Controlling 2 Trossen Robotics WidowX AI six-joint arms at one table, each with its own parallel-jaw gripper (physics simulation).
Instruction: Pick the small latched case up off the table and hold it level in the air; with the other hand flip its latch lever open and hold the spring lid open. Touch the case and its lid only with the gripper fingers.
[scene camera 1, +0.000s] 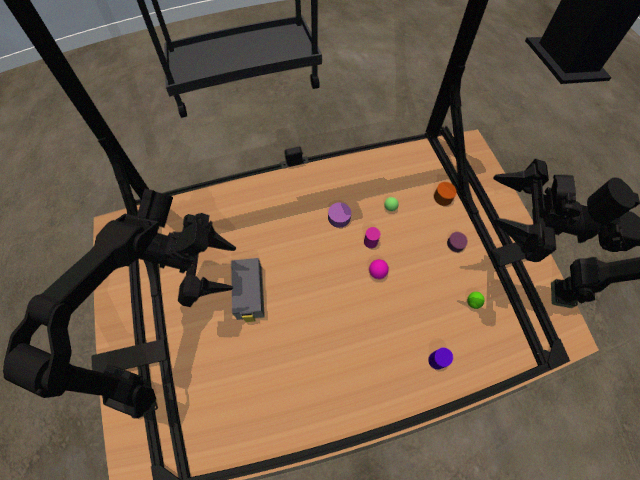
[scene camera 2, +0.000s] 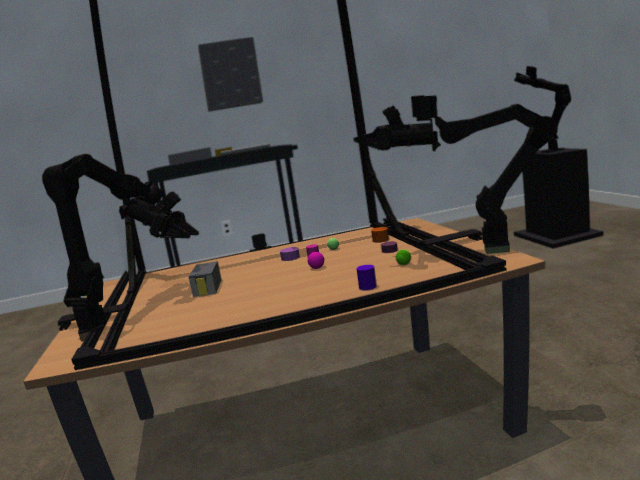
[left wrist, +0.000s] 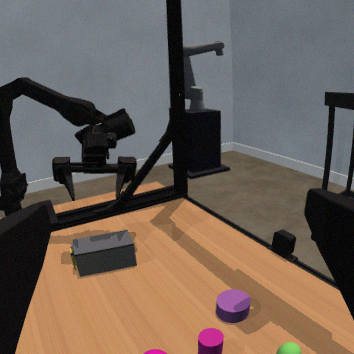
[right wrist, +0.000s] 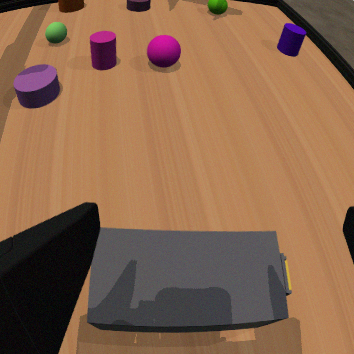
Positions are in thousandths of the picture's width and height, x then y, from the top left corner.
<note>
My left gripper (scene camera 1: 773, 411) is open, with nothing in its grasp. The table carries a magenta ball (right wrist: 462, 143). Also in view: my right gripper (scene camera 1: 366, 559) and a grey latched case (scene camera 1: 385, 572).
The grey latched case is seen too in scene camera 2 (scene camera 2: 329, 566), in the left wrist view (left wrist: 295, 713) and in the right wrist view (right wrist: 414, 792). My left gripper shows as well in scene camera 2 (scene camera 2: 557, 289) and in the left wrist view (left wrist: 504, 595). My right gripper is seen too in scene camera 2 (scene camera 2: 304, 491), in the left wrist view (left wrist: 270, 564) and in the right wrist view (right wrist: 648, 617).
</note>
